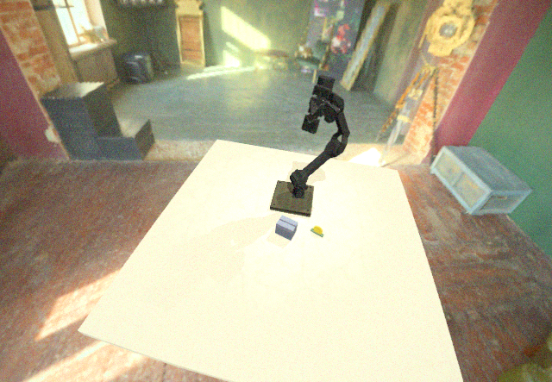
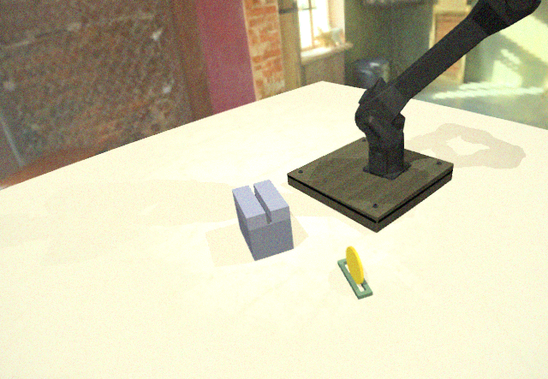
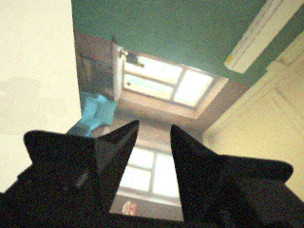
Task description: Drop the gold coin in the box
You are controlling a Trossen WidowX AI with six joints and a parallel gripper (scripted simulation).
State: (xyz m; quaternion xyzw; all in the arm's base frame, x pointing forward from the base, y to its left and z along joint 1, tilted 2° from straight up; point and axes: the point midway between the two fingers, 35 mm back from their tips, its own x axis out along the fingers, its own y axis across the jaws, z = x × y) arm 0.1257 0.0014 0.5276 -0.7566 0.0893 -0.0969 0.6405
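Now: the gold coin 6 cm ahead of my gripper tip, 12 cm to the left of it and 53 cm below it.
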